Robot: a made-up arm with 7 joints. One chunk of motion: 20 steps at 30 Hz.
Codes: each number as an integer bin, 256 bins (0 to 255) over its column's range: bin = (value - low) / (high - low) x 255, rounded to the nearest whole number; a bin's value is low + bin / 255 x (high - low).
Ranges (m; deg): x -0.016..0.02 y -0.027..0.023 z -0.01..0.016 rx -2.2..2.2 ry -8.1..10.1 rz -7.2..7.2
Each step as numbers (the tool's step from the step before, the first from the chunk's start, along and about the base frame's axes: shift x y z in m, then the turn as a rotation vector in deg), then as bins.
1 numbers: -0.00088 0.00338 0.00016 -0.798 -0.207 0.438
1 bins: 107 155 100 81 111 135
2 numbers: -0.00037 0.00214 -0.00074 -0.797 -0.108 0.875
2 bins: 111 149 91 81 112 143
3 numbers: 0.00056 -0.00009 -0.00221 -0.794 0.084 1.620
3 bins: 117 137 76 81 115 156
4 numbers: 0.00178 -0.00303 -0.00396 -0.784 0.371 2.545
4 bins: 126 122 59 82 119 173
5 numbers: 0.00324 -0.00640 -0.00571 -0.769 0.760 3.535
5 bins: 136 105 42 83 124 190
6 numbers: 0.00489 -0.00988 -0.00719 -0.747 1.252 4.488
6 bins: 148 87 28 84 131 207
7 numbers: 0.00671 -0.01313 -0.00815 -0.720 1.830 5.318
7 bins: 161 71 18 86 139 222
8 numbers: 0.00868 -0.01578 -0.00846 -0.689 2.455 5.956
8 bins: 175 57 15 88 148 233
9 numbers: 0.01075 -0.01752 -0.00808 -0.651 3.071 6.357
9 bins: 189 48 19 90 157 240
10 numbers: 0.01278 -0.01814 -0.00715 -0.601 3.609 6.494
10 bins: 204 45 28 93 164 242
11 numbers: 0.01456 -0.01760 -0.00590 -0.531 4.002 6.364
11 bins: 216 48 40 97 170 240
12 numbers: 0.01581 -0.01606 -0.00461 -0.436 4.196 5.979
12 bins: 225 56 53 102 172 233
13 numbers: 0.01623 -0.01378 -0.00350 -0.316 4.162 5.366
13 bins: 228 67 64 109 172 223
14 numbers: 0.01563 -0.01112 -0.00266 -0.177 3.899 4.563
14 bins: 224 81 72 117 168 208
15 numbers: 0.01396 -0.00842 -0.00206 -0.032 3.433 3.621
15 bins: 212 95 78 126 162 192
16 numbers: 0.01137 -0.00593 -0.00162 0.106 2.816 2.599
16 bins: 194 107 82 134 153 174
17 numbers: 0.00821 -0.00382 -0.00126 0.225 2.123 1.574
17 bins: 171 118 86 141 143 155
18 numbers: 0.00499 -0.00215 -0.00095 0.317 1.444 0.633
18 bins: 149 127 89 146 134 139
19 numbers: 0.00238 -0.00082 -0.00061 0.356 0.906 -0.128
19 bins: 130 134 92 148 126 125
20 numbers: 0.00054 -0.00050 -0.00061 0.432 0.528 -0.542
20 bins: 117 135 92 153 121 118
